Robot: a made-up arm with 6 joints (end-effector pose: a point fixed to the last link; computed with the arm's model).
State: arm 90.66 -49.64 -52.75 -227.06 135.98 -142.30
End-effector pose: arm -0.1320 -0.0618 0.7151 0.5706 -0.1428 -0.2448 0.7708
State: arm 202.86 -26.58 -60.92 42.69 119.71 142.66
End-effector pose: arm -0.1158 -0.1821 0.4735 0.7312 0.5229 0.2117 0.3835
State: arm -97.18 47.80 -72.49 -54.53 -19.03 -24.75
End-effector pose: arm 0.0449 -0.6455 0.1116 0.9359 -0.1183 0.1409 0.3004
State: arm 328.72 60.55 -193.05 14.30 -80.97 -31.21
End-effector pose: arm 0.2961 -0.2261 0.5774 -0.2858 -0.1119 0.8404 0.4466
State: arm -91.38 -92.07 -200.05 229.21 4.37 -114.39
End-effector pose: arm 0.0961 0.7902 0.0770 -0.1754 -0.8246 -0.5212 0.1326
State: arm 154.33 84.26 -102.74 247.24 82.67 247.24
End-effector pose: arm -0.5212 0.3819 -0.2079 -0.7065 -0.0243 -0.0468 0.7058
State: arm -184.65 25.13 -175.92 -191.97 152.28 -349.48
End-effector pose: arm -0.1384 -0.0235 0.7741 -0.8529 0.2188 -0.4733 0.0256
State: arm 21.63 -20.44 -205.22 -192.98 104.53 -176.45
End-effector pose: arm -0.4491 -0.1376 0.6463 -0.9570 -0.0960 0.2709 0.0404
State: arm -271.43 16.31 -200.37 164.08 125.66 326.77
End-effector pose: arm -0.0519 -0.0691 0.7873 0.7246 -0.5416 0.1355 0.4040
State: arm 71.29 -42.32 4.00 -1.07 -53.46 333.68
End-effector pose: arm 0.0412 0.1323 0.4602 -0.4514 -0.5298 -0.6629 0.2757
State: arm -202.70 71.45 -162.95 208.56 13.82 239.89
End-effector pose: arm -0.7851 0.2894 0.2293 -0.5323 -0.3148 0.3923 0.6809
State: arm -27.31 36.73 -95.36 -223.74 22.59 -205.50
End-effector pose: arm 0.5974 -0.3466 0.2345 0.7100 0.3431 0.4898 0.3718
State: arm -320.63 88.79 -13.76 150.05 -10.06 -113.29
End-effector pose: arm 0.0522 -0.0453 0.0574 0.7431 0.0436 -0.5036 0.4385
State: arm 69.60 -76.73 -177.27 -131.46 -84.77 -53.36
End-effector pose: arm -0.2895 -0.4479 0.4189 -0.2681 -0.3141 0.2032 0.8878
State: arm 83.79 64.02 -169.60 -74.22 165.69 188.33
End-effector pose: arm 0.1967 0.5174 0.3371 -0.0813 0.8099 -0.5803 0.0266
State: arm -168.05 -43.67 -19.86 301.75 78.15 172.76
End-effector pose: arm -0.1584 0.0688 0.3263 -0.8277 -0.3019 -0.0922 0.4639
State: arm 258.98 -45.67 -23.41 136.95 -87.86 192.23
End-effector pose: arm -0.0796 0.1204 0.3995 0.5661 -0.7261 -0.3600 0.1507
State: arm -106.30 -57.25 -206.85 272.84 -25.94 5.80
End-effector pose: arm 0.3394 0.5749 0.4152 -0.6094 0.3052 -0.1976 0.7045
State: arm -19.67 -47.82 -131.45 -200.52 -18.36 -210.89
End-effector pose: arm -0.1672 0.0030 0.8582 0.1651 -0.0112 0.8023 0.5736
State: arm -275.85 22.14 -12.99 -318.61 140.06 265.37
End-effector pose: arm -0.1065 0.1220 0.2968 -0.1494 -0.2468 0.8688 0.4025
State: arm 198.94 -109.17 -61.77 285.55 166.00 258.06
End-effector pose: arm 0.3325 0.2612 0.2625 -0.3996 0.9080 0.1133 0.0544
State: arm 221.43 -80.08 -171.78 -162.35 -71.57 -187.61
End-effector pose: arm 0.4416 0.3200 0.4734 0.1315 0.0627 0.3335 0.9314
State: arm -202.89 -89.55 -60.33 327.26 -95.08 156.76
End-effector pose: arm 0.4121 -0.2523 0.4543 0.5160 -0.2486 0.6939 0.4364
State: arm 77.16 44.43 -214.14 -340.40 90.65 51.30
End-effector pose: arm 0.0584 0.4755 0.7587 -0.7162 -0.2771 -0.1556 0.6214
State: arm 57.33 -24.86 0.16 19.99 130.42 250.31
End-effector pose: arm -0.1032 -0.0451 0.2807 -0.1044 -0.5866 0.6298 0.4985
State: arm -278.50 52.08 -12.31 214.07 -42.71 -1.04
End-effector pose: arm -0.0848 0.1177 0.1852 0.2541 -0.7336 0.4013 0.4861
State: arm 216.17 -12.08 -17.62 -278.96 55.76 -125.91
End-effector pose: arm -0.1715 -0.1932 0.2177 0.6572 -0.5868 0.4334 0.1896
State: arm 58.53 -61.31 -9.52 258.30 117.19 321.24
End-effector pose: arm 0.1505 -0.0912 0.4182 0.4242 0.3998 -0.1120 0.8048
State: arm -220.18 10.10 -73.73 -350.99 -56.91 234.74
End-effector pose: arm -0.3442 0.3280 0.6527 0.2765 -0.4173 -0.8581 0.1143
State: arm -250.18 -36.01 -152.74 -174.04 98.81 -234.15
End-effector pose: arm 0.1664 -0.4128 0.8539 0.0759 0.8029 -0.5047 0.3080
